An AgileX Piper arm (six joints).
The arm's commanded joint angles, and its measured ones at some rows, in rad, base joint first. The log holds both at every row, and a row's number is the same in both.
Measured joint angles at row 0:
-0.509 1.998 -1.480 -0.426 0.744 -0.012
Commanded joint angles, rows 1 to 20:
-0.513 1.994 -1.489 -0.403 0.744 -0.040
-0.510 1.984 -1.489 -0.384 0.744 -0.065
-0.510 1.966 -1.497 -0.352 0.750 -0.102
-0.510 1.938 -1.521 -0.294 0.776 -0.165
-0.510 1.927 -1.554 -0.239 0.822 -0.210
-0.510 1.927 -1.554 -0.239 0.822 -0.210
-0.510 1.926 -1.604 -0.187 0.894 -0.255
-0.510 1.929 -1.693 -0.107 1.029 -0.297
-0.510 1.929 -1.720 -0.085 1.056 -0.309
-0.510 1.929 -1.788 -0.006 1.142 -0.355
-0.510 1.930 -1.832 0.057 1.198 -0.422
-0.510 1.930 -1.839 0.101 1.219 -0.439
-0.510 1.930 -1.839 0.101 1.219 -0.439
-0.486 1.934 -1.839 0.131 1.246 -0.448
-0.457 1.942 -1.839 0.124 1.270 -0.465
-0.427 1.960 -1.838 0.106 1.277 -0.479
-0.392 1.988 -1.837 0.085 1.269 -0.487
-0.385 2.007 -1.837 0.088 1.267 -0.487
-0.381 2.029 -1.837 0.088 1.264 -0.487
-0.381 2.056 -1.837 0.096 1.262 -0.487
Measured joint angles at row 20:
-0.381 2.025 -1.835 0.094 1.216 -0.478
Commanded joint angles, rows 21 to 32:
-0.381 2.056 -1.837 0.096 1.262 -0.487
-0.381 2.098 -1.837 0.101 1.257 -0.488
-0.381 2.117 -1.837 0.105 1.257 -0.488
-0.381 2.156 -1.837 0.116 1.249 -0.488
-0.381 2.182 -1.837 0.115 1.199 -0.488
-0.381 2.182 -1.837 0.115 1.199 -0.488
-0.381 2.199 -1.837 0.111 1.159 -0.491
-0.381 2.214 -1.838 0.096 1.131 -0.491
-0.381 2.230 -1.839 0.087 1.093 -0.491
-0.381 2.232 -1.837 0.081 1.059 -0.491
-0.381 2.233 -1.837 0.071 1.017 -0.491
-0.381 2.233 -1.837 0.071 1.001 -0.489
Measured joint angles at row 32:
-0.379 2.230 -1.835 0.079 1.034 -0.481
